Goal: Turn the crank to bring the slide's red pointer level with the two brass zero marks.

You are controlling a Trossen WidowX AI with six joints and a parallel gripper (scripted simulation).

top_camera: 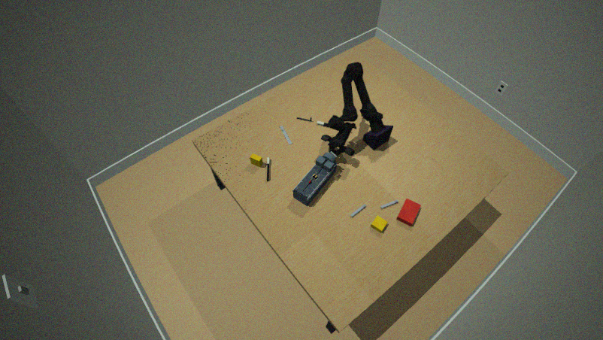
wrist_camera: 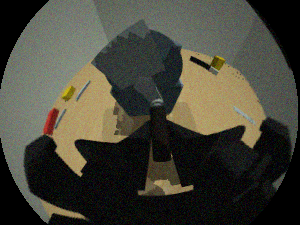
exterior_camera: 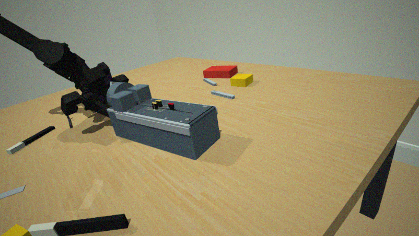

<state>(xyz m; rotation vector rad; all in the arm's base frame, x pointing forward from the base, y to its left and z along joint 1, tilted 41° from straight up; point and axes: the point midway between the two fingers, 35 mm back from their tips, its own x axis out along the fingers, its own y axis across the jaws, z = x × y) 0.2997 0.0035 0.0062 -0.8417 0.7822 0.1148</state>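
The dark crank handle is 30 mm above my gripper tip, 20 mm behind it and 10 mm to the right of it. Round my gripper tip: red pointer: 190 mm ahead, 90 mm to the left, 50 mm above; red block: 460 mm to the left, 170 mm behind, 20 mm below; grey bar: 290 mm to the right, 120 mm ahead, 40 mm below.
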